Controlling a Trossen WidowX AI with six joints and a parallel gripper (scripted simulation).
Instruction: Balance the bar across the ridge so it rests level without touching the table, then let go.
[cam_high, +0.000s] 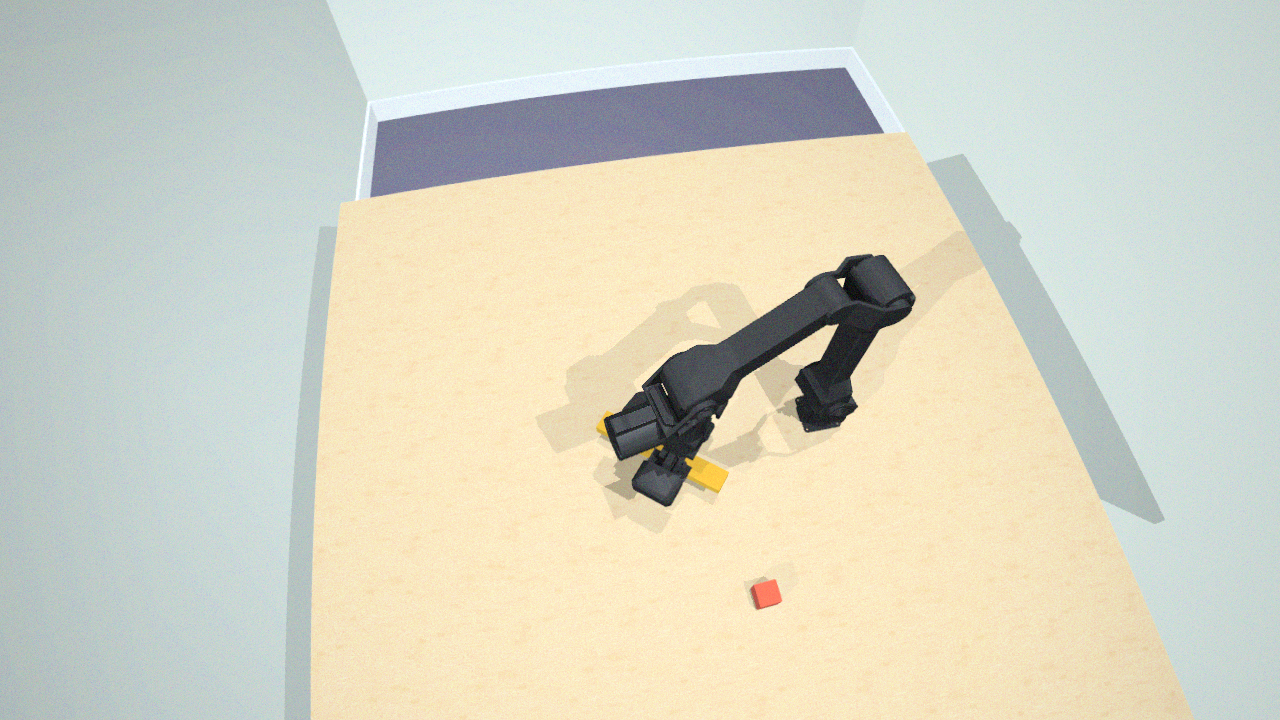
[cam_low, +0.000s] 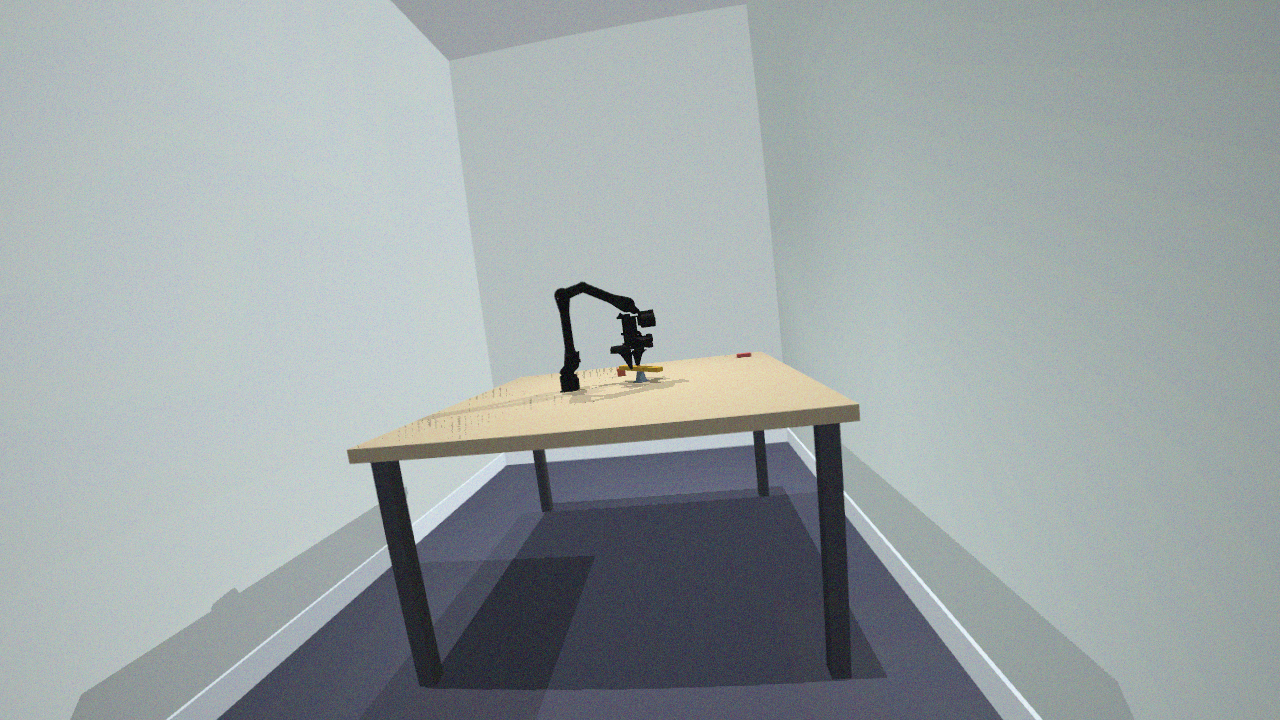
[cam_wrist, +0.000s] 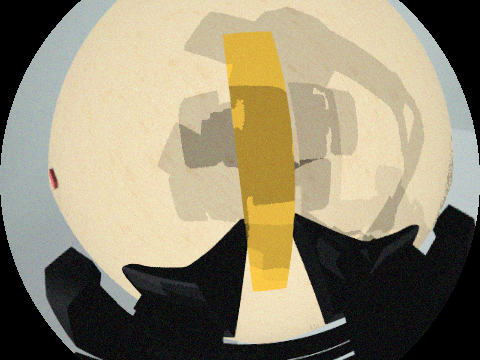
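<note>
My gripper tip is now 2 cm short of the yellow bar and 2 cm to the left of it. The rest, counted from my gripper tip: red cube 9 cm behind, 22 cm to the left, 4 cm below.
</note>
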